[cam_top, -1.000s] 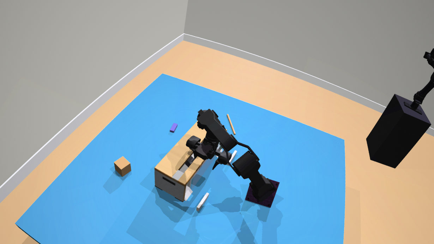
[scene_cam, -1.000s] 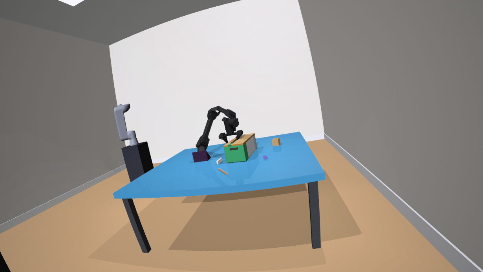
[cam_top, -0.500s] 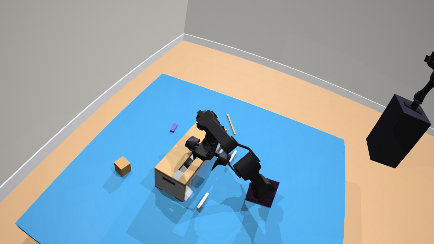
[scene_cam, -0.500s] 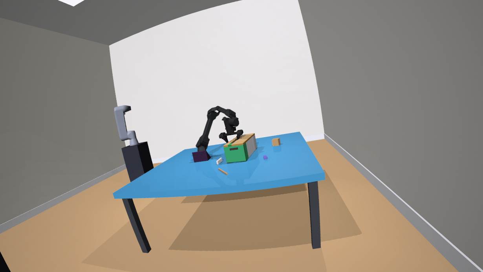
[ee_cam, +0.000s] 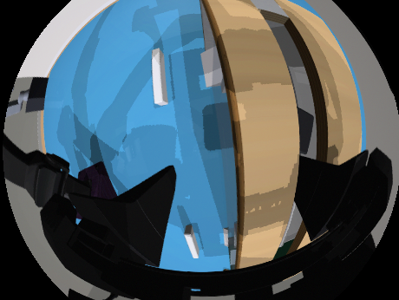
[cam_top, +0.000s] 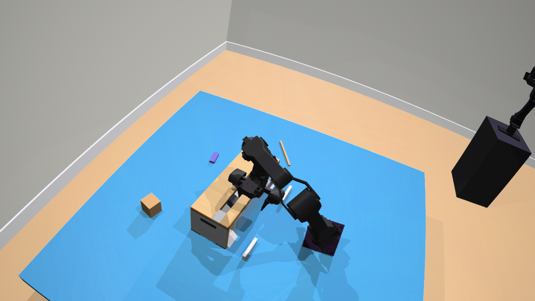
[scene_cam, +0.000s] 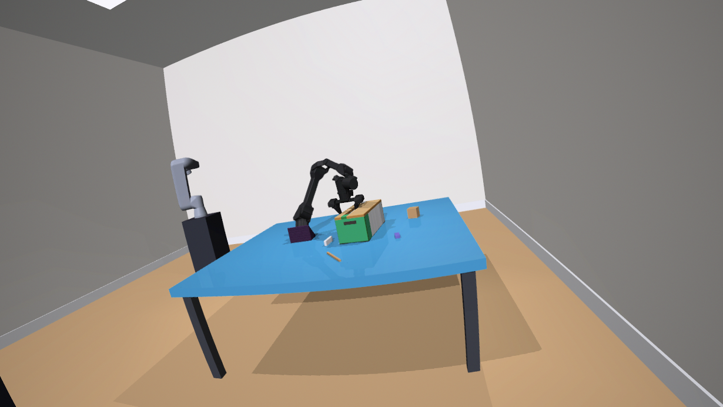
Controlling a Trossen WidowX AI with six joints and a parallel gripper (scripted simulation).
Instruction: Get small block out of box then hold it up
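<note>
Now: gripper tip 3 cm short of the box, 4 cm to the left of it and 3 cm above it. Round my gripper tip: tan cube (34 cm ahead, 12 cm to the left, 6 cm below); tan stick (3 cm behind, 42 cm to the right, 8 cm below).
</note>
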